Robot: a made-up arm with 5 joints. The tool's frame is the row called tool.
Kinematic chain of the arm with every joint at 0, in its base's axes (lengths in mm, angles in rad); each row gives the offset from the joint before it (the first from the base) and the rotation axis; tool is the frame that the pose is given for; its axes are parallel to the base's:
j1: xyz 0 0 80 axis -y
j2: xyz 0 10 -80 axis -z
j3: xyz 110 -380 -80 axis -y
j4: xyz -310 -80 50 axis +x
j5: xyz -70 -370 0 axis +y
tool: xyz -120 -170 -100
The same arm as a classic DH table. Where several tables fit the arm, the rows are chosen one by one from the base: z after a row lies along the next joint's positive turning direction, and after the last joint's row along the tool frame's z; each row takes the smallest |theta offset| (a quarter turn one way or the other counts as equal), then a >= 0, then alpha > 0; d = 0 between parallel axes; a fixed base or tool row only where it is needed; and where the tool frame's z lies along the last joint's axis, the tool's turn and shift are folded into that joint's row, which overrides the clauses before.
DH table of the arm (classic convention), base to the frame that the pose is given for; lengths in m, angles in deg. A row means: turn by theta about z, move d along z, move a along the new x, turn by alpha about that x. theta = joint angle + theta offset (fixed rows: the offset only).
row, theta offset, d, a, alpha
base (fixed), 0.00, 0.0800, 0.0000, 90.00
j1, 0.00, -0.0100, 0.0000, 90.00
j2, 0.00, 0.1600, 0.1100, -90.00
j3, 90.00, 0.4600, 0.0500, 90.00
j4, 0.00, -0.3800, 0.0000, 90.00
j5, -90.00, -0.5400, 0.1200, -90.00
tool (fixed), 180.00, -0.1000, 0.0000, 0.00

